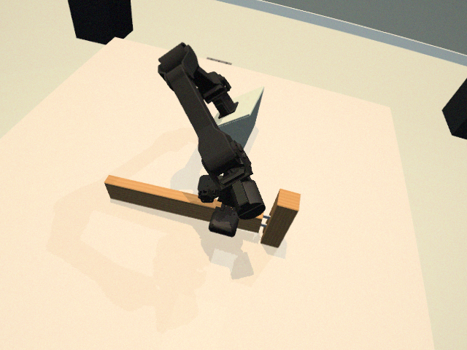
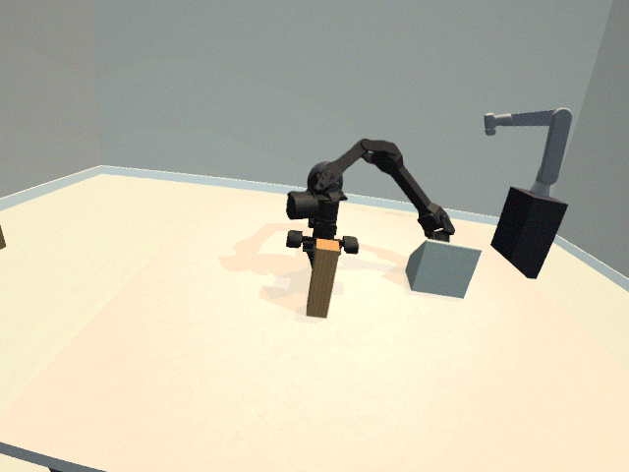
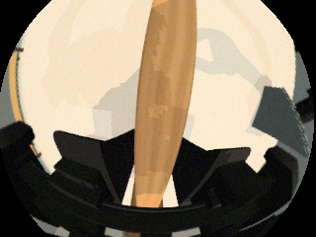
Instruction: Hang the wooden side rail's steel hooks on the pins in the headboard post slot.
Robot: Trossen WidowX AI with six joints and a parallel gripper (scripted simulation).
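The headboard post lies 13 cm to the left of my gripper tip and 4 cm above it.
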